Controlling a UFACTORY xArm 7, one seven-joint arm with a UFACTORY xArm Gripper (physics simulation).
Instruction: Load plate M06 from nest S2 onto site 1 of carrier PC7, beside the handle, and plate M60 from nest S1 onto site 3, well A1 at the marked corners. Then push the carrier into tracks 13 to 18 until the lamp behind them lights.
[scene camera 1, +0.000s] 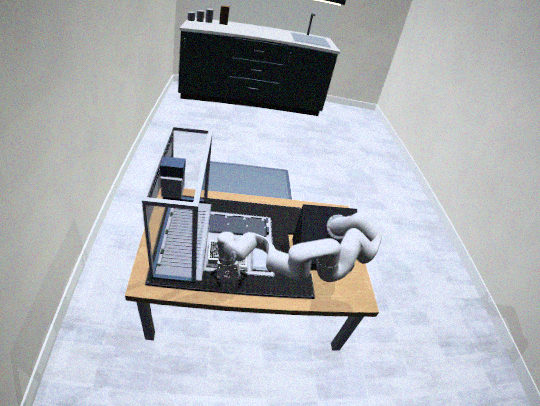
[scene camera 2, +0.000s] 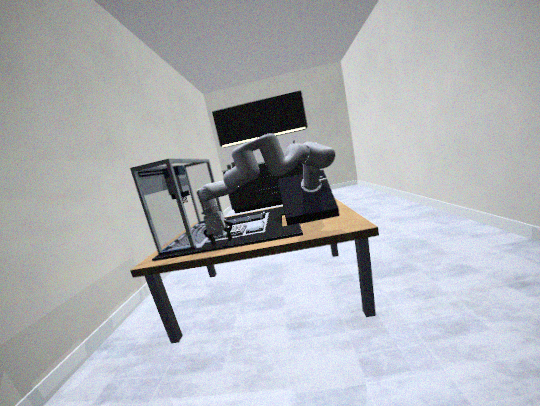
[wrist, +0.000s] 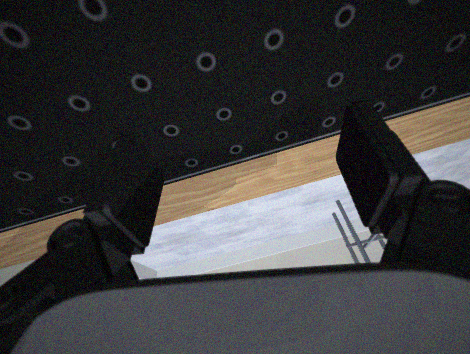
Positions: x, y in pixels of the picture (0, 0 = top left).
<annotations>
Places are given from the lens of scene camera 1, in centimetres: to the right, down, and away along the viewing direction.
carrier (scene camera 1: 238, 225): -17, 12, 187
</annotations>
